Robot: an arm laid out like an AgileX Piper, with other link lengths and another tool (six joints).
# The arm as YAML. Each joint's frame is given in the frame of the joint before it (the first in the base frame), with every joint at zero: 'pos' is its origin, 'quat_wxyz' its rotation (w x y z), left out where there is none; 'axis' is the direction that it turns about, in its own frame. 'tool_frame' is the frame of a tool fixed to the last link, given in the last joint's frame.
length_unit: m
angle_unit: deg
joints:
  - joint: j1
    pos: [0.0, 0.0, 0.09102]
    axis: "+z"
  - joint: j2
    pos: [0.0, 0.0, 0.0]
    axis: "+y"
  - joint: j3
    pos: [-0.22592, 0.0, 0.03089]
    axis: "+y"
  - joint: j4
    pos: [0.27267, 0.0, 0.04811]
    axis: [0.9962, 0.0, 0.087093]
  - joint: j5
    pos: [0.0, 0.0, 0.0]
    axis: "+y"
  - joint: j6
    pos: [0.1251, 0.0, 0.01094]
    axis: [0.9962, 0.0, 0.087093]
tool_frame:
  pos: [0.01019, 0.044, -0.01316]
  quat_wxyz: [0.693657, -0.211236, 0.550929, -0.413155]
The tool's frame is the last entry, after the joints.
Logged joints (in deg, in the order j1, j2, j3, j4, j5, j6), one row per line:
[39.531 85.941 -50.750 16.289 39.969 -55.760]
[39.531 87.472 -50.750 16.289 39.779 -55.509]
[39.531 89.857 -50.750 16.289 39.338 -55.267]
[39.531 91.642 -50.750 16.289 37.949 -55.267]
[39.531 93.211 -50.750 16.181 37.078 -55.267]
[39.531 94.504 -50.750 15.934 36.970 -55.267]
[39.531 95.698 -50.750 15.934 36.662 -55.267]
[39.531 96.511 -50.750 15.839 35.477 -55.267]
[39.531 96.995 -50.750 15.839 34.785 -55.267]
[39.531 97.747 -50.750 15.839 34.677 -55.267]
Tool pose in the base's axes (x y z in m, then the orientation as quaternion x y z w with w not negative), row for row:
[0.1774 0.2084 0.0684 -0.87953 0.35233 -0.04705 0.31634]
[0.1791 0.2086 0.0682 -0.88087 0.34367 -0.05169 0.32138]
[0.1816 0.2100 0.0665 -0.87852 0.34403 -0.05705 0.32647]
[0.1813 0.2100 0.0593 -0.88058 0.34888 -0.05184 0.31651]
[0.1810 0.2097 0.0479 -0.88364 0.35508 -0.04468 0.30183]
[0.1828 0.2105 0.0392 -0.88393 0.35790 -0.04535 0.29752]
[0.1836 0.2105 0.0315 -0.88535 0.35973 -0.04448 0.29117]
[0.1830 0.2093 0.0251 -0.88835 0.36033 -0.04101 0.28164]
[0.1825 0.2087 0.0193 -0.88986 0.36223 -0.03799 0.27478]
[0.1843 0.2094 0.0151 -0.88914 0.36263 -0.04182 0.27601]
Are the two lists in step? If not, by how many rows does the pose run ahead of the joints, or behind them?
The pose runs 2 rows behind the joints: the pose in row i belongs to the joints in row i - 2.
